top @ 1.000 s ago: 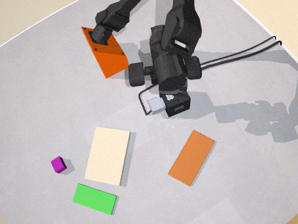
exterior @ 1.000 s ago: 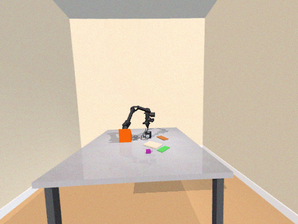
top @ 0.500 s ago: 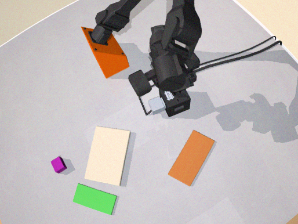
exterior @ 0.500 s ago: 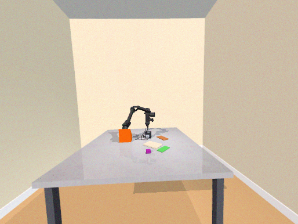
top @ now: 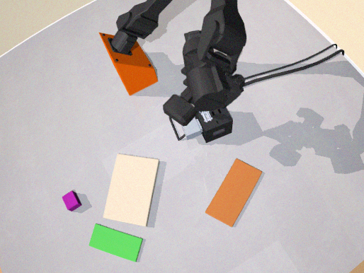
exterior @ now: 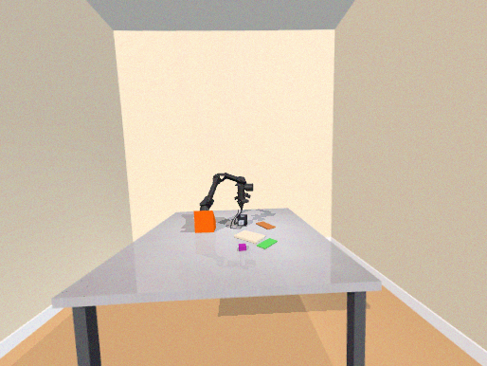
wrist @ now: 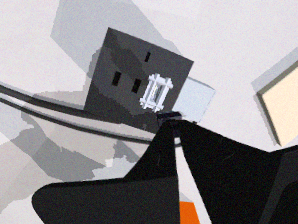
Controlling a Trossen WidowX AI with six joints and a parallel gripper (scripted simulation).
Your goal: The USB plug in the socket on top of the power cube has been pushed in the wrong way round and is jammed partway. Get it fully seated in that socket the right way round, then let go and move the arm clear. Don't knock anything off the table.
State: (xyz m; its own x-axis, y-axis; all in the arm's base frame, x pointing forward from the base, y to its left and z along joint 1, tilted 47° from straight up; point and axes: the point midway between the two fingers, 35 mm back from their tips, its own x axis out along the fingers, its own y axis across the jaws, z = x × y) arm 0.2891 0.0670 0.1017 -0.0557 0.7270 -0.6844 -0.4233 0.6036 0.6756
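Now: gripper tip 20 mm above the dark USB plug. Also, from my gripper tip: white-framed socket 10 mm to the left, 70 mm below; then orange plastic piece 190 mm ahead, 10 mm to the right, 130 mm below; then cream slab 70 mm ahead, 250 mm to the right, 130 mm below.
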